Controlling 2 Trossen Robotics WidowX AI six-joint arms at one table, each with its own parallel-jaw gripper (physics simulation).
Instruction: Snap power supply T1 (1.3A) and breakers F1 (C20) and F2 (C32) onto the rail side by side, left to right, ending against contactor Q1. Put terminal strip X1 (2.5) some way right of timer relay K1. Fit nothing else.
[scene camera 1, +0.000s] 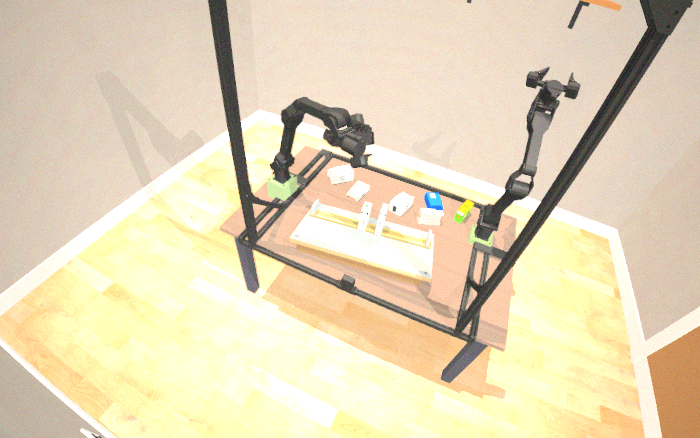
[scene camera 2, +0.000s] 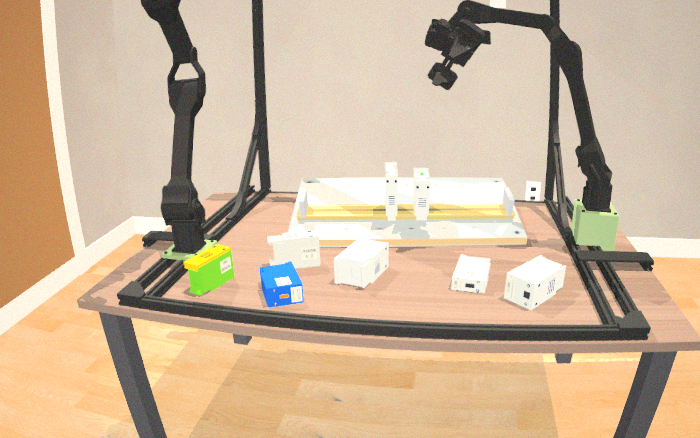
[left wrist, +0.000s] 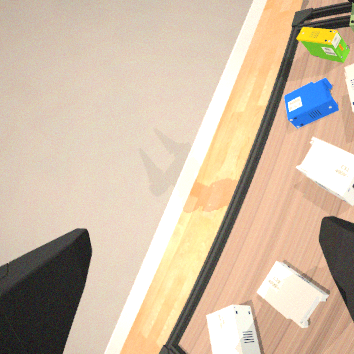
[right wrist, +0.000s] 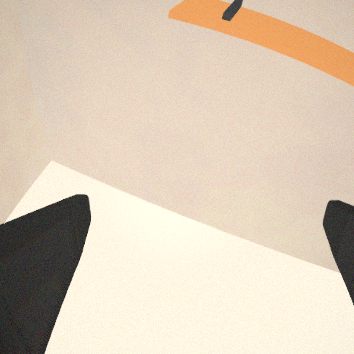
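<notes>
The left gripper (scene camera 2: 442, 71) is open and holds nothing; it also shows in the left wrist view (left wrist: 207, 236). The right gripper (right wrist: 212, 211) is open, and the right gripper holds nothing. A green-yellow module (scene camera 2: 208, 270) is in the scene, and it also shows in the left wrist view (left wrist: 321, 42), while in the right wrist view the green-yellow module is out of frame. There is a blue module (left wrist: 311, 101) as well, and in the right wrist view the blue module is out of frame. The scene also has a white box (scene camera 2: 301, 248).
</notes>
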